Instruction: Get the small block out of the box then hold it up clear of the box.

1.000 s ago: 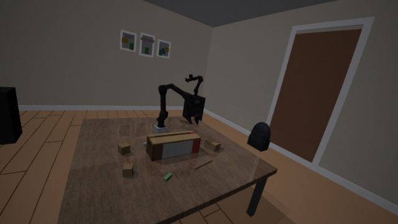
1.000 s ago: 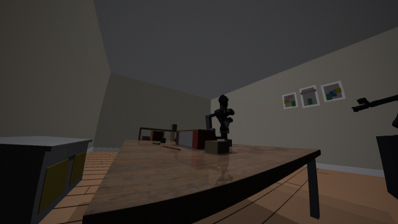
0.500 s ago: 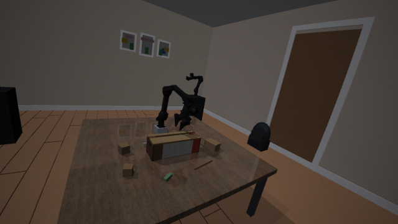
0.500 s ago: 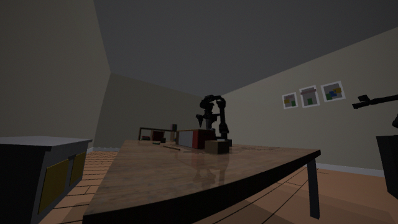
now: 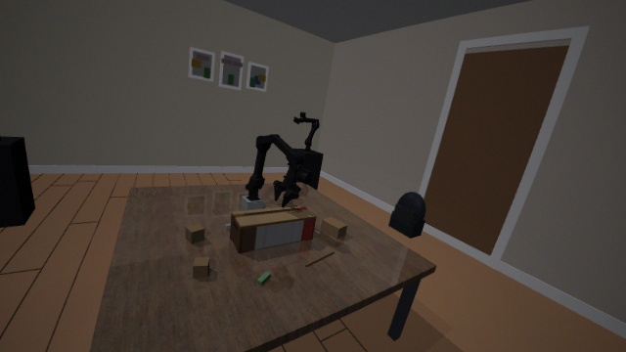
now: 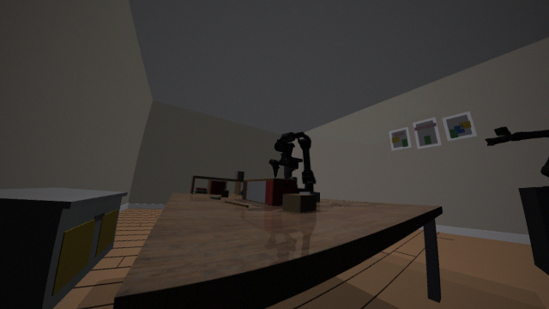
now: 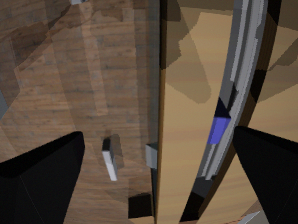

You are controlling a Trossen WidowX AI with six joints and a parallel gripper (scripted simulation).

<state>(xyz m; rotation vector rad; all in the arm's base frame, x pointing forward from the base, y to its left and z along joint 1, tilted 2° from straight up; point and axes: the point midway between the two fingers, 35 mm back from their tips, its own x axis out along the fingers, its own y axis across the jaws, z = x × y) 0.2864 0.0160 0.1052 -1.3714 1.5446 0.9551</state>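
Right now the blue block is 4 cm ahead of my gripper tip, 5 cm to the right of it and 6 cm below it. Round my gripper tip: box: 3 cm ahead, 5 cm to the right, 8 cm below; then green piece: 31 cm ahead, 23 cm to the right, 14 cm below; then thin stick: 31 cm ahead, 5 cm to the left, 14 cm below.
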